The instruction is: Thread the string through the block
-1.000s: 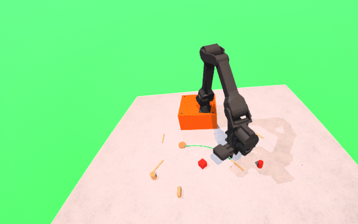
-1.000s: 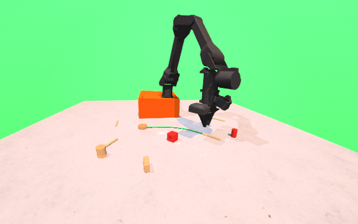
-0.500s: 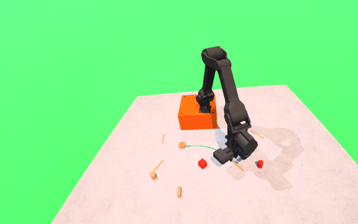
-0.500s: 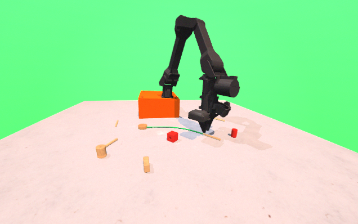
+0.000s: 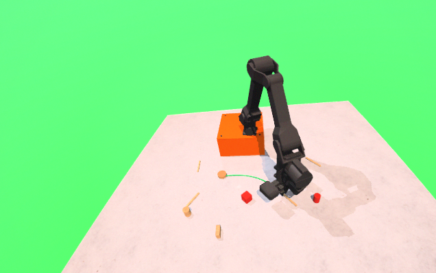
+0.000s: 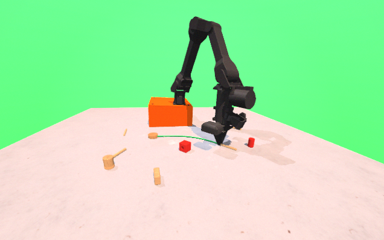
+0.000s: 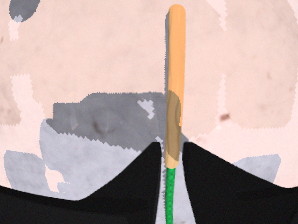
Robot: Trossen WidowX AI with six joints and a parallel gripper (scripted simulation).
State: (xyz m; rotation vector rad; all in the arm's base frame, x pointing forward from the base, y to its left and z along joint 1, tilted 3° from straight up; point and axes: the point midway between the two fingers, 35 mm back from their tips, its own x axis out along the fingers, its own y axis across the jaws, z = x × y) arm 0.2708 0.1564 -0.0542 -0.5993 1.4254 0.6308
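Now: gripper tip 20 mm short of the red cylinder, 120 mm to the right of it and 10 mm below it. From my gripper tip the other things lie so: thin wooden stick 10 mm ahead, 10 mm to the left; red cube 40 mm ahead, 130 mm to the right, 10 mm above; round wooden button 70 mm behind, 260 mm to the right.
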